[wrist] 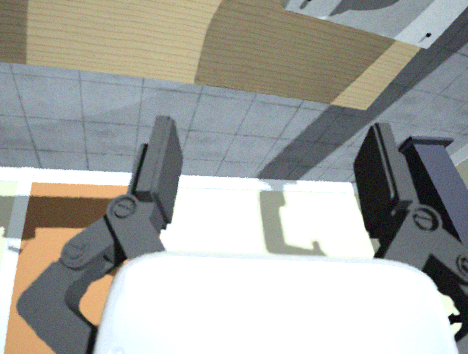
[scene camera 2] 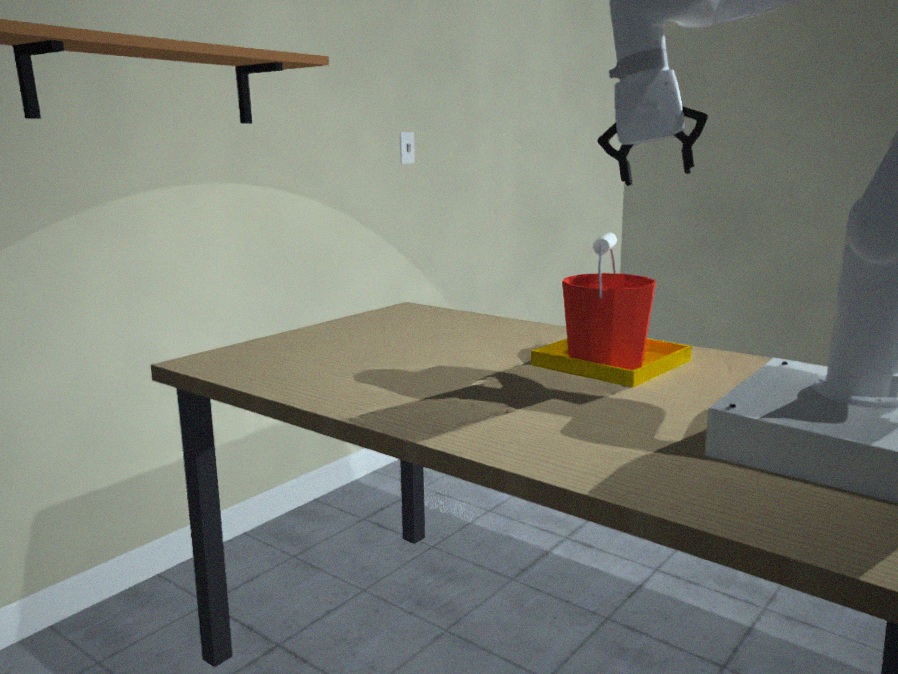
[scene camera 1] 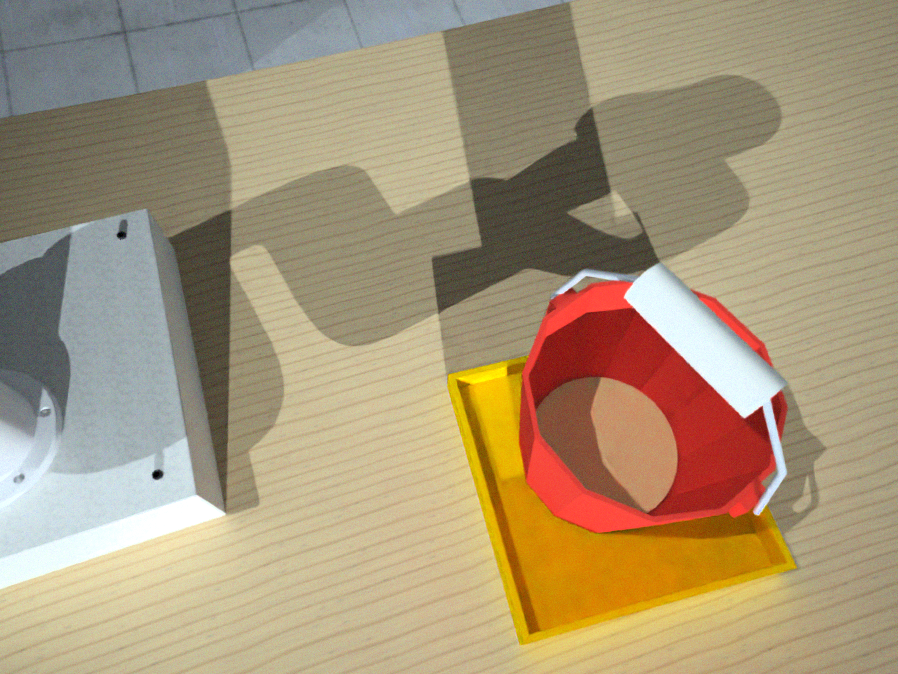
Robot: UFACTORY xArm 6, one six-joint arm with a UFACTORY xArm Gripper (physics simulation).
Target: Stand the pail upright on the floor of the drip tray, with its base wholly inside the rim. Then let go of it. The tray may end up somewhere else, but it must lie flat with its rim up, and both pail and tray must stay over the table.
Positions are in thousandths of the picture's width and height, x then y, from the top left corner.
Labels:
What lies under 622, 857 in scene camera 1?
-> A yellow drip tray.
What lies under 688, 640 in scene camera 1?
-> A red pail.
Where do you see a red pail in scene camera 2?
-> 682, 490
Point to a yellow drip tray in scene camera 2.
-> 734, 530

